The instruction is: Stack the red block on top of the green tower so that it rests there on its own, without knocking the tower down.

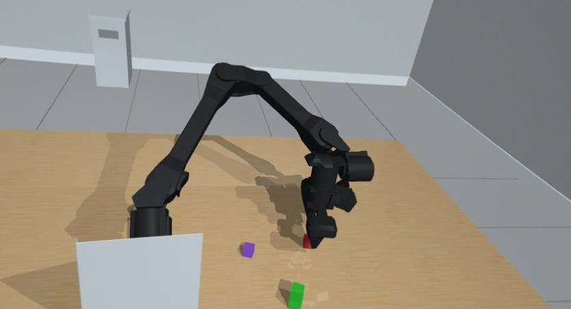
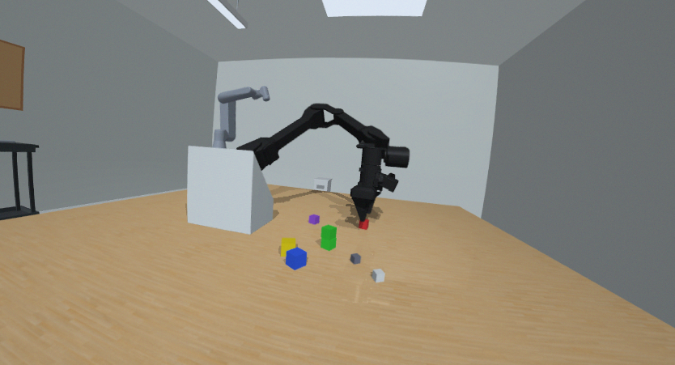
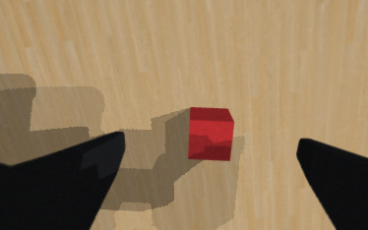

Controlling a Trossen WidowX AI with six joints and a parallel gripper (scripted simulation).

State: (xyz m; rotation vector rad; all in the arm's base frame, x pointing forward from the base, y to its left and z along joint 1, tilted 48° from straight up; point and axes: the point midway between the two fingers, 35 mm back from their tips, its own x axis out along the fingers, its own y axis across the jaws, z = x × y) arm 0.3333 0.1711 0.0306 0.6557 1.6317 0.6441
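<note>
Now: the red block 20 mm below my gripper tip. From my gripper tip the other things lie so: purple block (150 mm behind, 30 mm to the right, 20 mm below); then dark grey block (10 mm ahead, 210 mm to the right, 30 mm below); then white block (60 mm ahead, 260 mm to the right, 30 mm below).
</note>
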